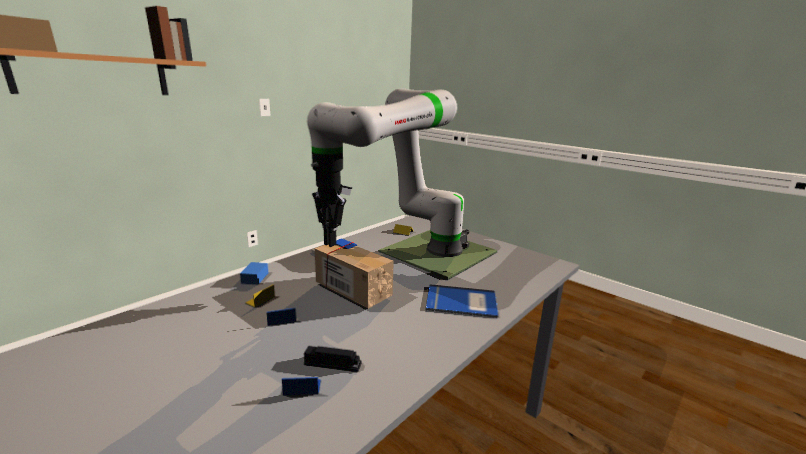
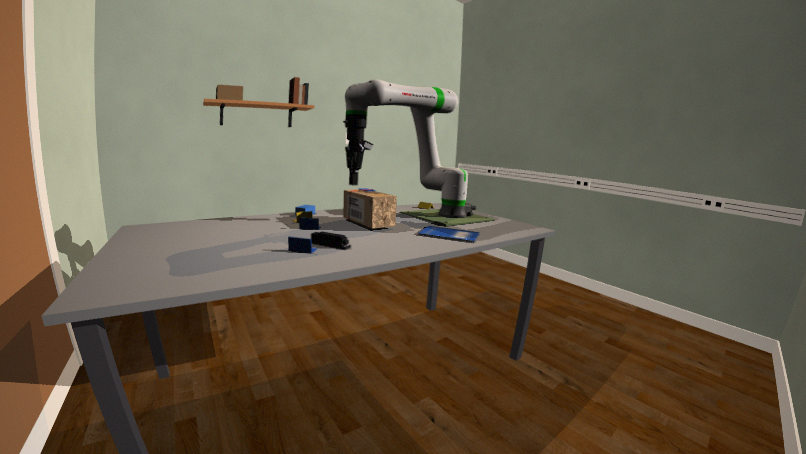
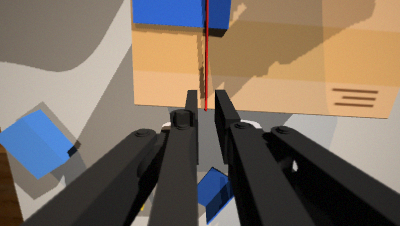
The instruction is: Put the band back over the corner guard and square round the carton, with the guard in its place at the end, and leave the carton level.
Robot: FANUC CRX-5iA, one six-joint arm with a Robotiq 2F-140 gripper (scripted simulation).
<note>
In view: the gripper (image 1: 330,244), a brown carton (image 1: 364,277) and a black object (image 1: 313,356).
The brown carton shows as well in image 2 (image 2: 373,209) and in image 3 (image 3: 332,65). The gripper shows as well in image 2 (image 2: 353,184) and in image 3 (image 3: 206,105).
</note>
